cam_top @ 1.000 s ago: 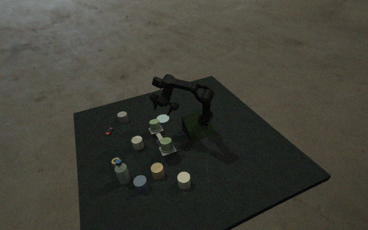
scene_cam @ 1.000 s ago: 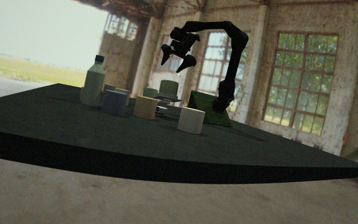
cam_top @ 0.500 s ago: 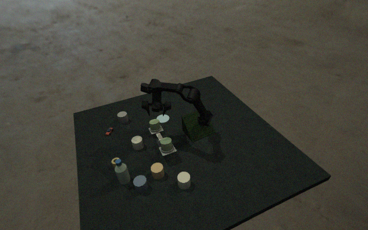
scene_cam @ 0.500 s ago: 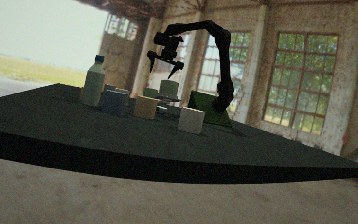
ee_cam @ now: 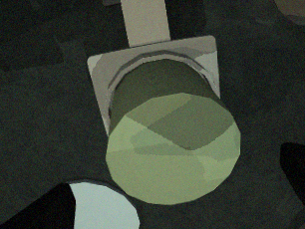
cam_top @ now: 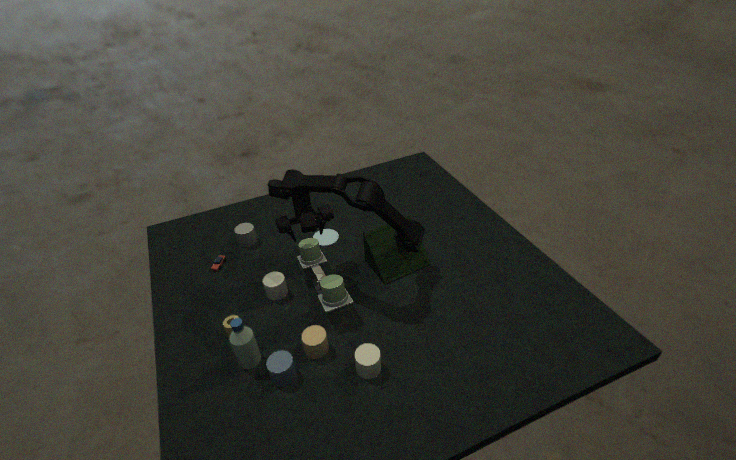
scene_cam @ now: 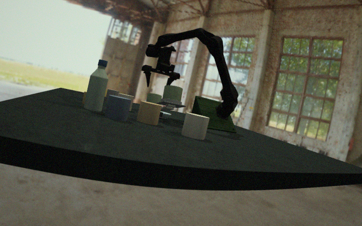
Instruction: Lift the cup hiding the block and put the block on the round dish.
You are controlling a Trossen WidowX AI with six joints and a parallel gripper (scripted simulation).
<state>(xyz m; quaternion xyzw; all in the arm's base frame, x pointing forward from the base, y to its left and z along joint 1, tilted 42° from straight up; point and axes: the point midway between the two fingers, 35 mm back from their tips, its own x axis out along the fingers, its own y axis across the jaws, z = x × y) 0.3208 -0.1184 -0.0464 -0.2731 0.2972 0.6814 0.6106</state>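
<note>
Now: gripper tip 8 cm above the green block. From my gripper tip the other things lie so: green cup 27 cm to the left, 1 cm below; then round dish 9 cm behind, 11 cm to the right, 12 cm below; then grey cup 18 cm ahead, 23 cm to the right, 8 cm below.
</note>
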